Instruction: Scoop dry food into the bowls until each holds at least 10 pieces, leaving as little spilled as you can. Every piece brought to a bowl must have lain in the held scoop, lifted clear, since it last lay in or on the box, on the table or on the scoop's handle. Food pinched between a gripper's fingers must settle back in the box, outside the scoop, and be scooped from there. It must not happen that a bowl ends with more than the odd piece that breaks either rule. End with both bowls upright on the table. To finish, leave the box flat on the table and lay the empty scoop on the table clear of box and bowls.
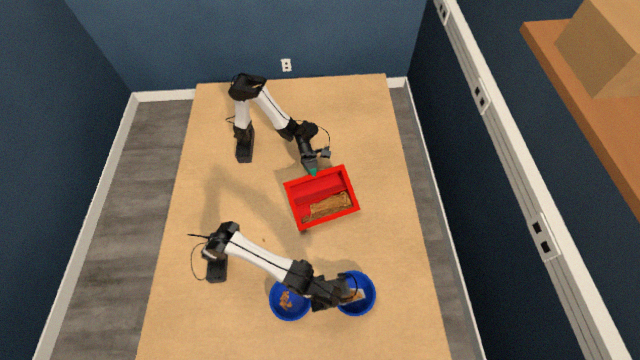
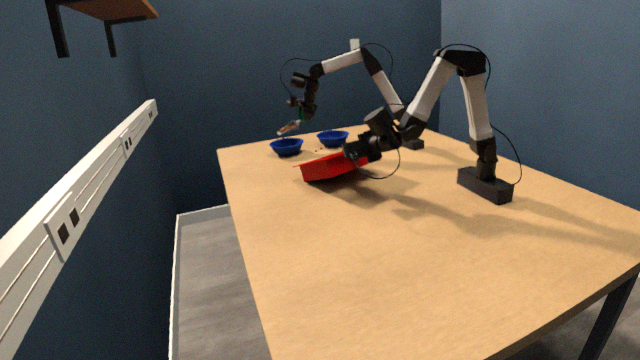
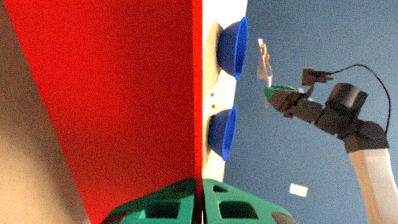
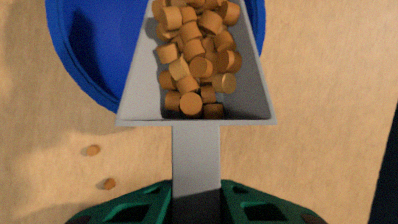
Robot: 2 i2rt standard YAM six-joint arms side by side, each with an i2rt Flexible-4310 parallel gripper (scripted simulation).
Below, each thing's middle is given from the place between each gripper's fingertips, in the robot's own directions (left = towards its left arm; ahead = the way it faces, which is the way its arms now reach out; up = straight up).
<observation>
I see my left gripper 8 cm to the left of the red box (image 1: pixel 301 192), 5 cm above it and 4 cm short of it. From my left hand the other things lie so: grey scoop (image 4: pixel 195 143) (49 cm to the right, 13 cm ahead, 1 cm below).
I see the grey scoop 4 cm ahead of my right hand, 1 cm to the left of it and 2 cm below it. The rest, counted from my right hand: red box (6 cm behind, 42 cm to the left, 6 cm below).
</observation>
